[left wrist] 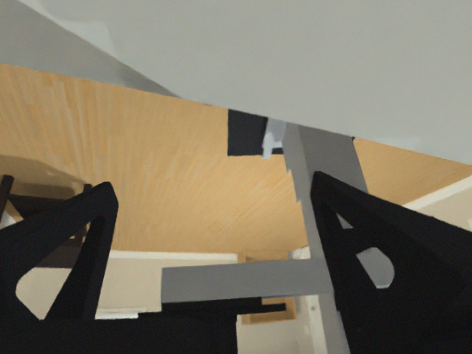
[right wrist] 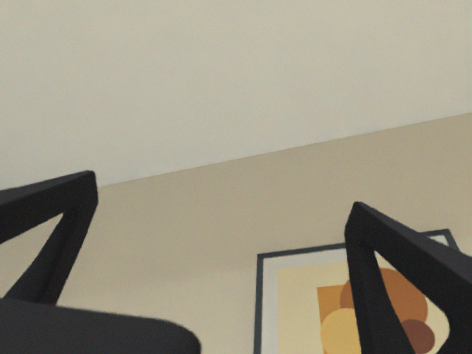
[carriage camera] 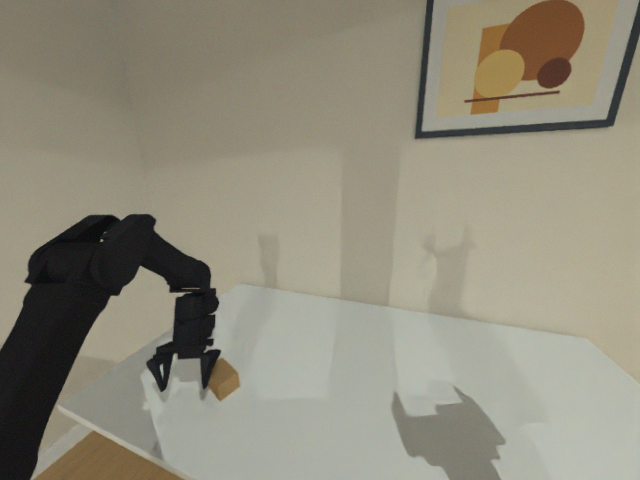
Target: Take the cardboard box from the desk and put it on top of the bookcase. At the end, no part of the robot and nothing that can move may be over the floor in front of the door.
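Pixels of known places: left gripper, fingertip midpoint: [left wrist: 213,187] [carriage camera: 184,389]; right gripper, fingertip midpoint: [right wrist: 223,200]; left arm's base at its link origin: [left wrist: 213,308].
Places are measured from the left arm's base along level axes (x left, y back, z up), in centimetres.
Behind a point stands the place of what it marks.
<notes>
The brown cardboard box [carriage camera: 225,380] @(x -6.5, y -40.1, z -11.3 cm) sits on the white desk [carriage camera: 310,434] @(x -29.7, y -29.6, z -16.3 cm) [left wrist: 300,55] @(x -8.1, y -29.3, z -16.2 cm) at the lower left of the carriage view. The box does not show in the left wrist view. My left gripper [carriage camera: 184,388] @(x -1.3, y -31.6, z -4.5 cm) [left wrist: 213,187] @(x -1.3, y -31.6, z -4.5 cm) points down, open and empty, over the desk. In the carriage view its fingers are just left of the box, and the nearer finger overlaps the box's left edge; whether they touch is unclear. My right gripper [right wrist: 223,200] @(x -62.4, y -3.9, z 43.6 cm) is open and empty, facing the upper wall and ceiling. I cannot identify the bookcase or the door in these views.
A framed picture [carriage camera: 421,77] @(x -69.3, y -81.1, z 74.9 cm) [right wrist: 259,300] @(x -70.1, y -80.8, z 83.9 cm) hangs on the wall behind the desk. The left wrist view shows wooden floor [left wrist: 175,175] @(x 27.9, y 124.4, z -88.2 cm), a grey column [left wrist: 330,160] @(x -30.8, y 16.0, z -33.1 cm) of the robot, dark furniture [left wrist: 47,255] at the left and a light wooden piece [left wrist: 270,317] @(x -73.6, y 422.0, z 11.4 cm) low down.
</notes>
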